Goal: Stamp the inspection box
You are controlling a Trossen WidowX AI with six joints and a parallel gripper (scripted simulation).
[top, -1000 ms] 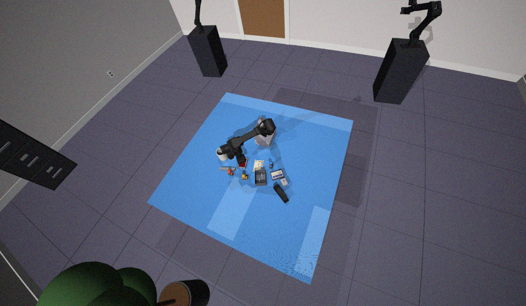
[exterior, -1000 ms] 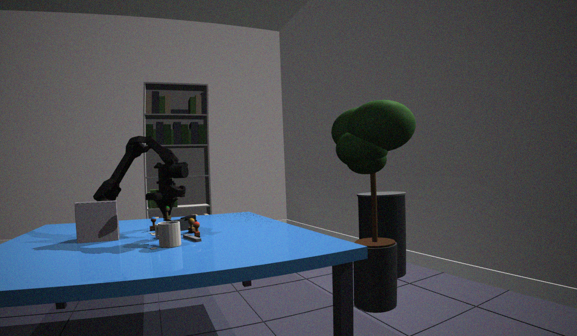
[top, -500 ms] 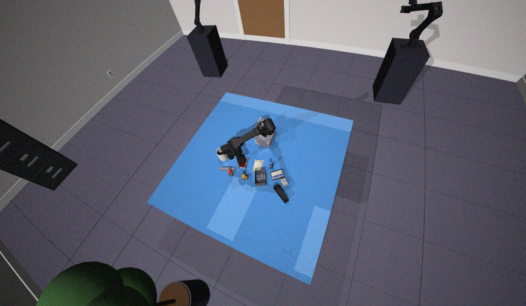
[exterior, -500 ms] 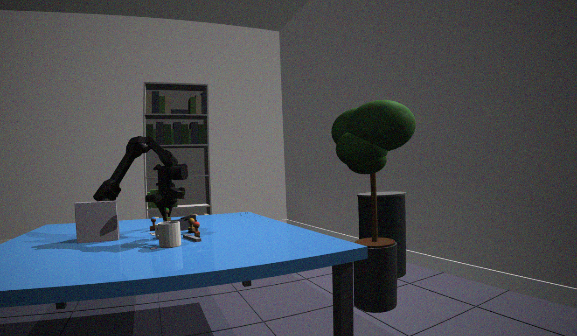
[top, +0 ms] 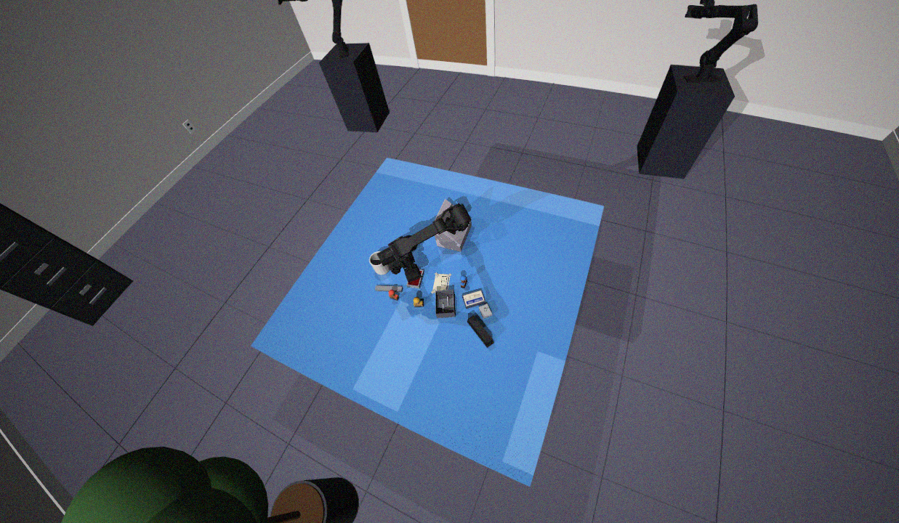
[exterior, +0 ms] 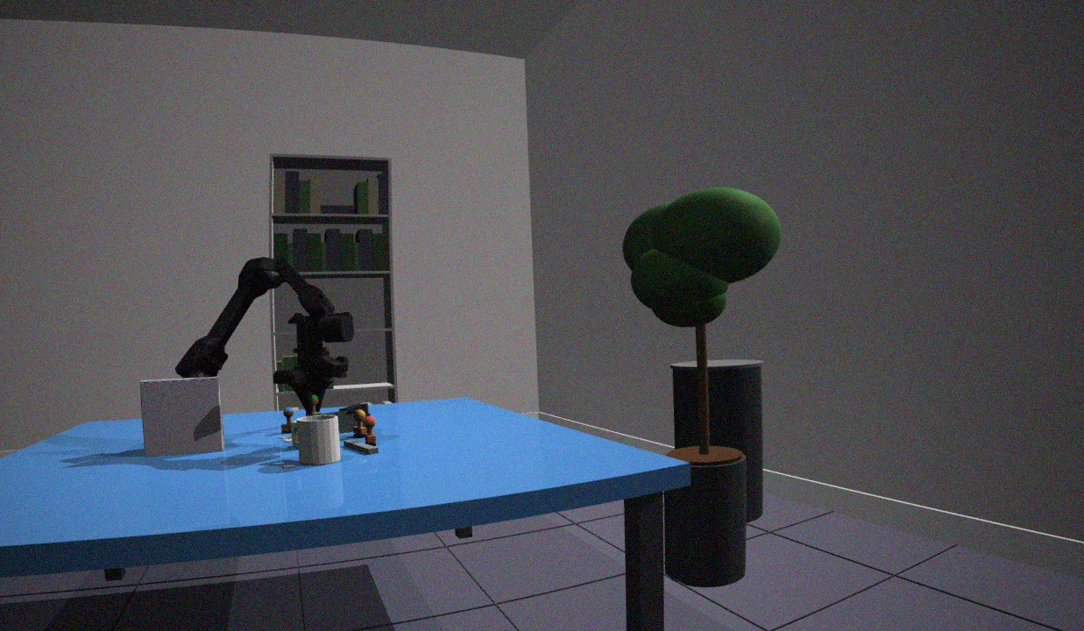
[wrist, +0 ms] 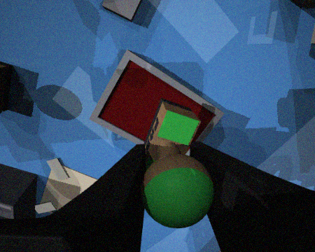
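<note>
My gripper tip is now 70 mm above the red ink pad. The rest, counted from my gripper tip: red-knobbed stamp 110 mm ahead, 70 mm to the right, 60 mm below; grey bar 80 mm ahead, 110 mm to the right, 70 mm below; yellow-knobbed stamp 120 mm ahead, 60 mm to the left, 60 mm below.
</note>
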